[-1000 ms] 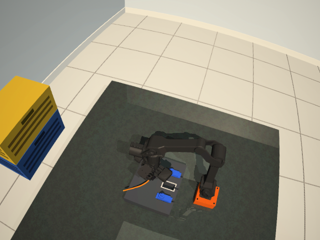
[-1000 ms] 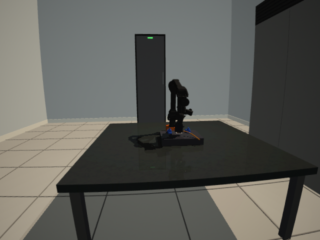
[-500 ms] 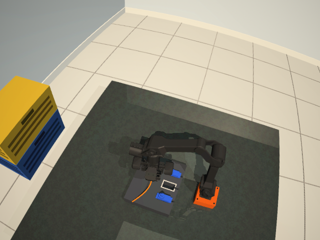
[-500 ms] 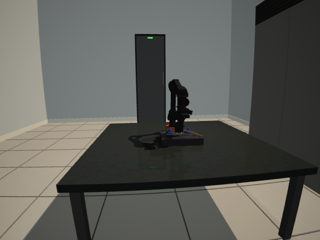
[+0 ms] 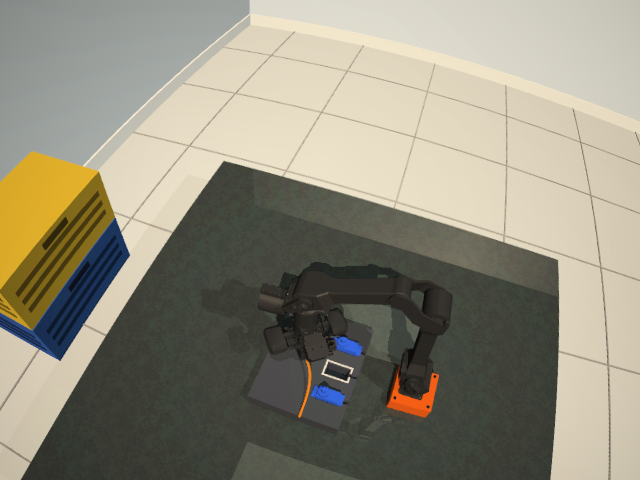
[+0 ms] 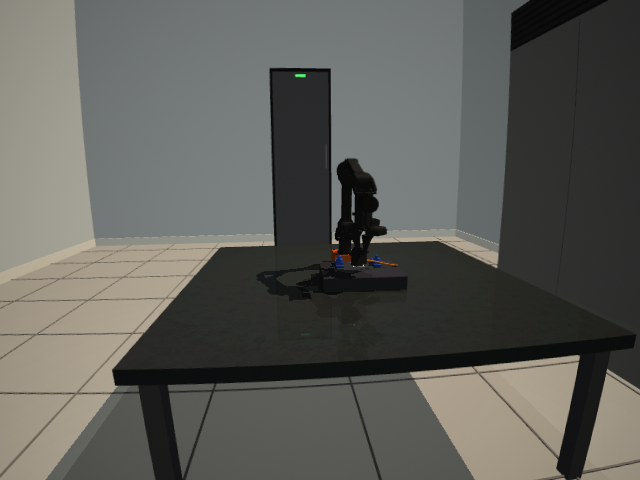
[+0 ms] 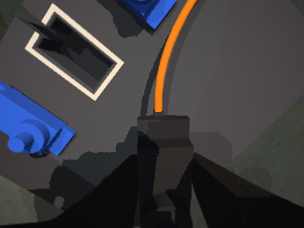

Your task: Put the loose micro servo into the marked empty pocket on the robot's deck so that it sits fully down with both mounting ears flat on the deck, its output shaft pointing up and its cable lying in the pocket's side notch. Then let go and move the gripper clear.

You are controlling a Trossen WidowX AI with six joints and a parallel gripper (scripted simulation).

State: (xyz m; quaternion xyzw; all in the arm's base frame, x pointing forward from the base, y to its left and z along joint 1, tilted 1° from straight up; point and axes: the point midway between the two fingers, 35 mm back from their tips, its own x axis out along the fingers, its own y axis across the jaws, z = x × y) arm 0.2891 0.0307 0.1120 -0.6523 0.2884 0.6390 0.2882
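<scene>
The dark grey deck is 100 mm below my gripper tip and 10 mm ahead of it.
</scene>
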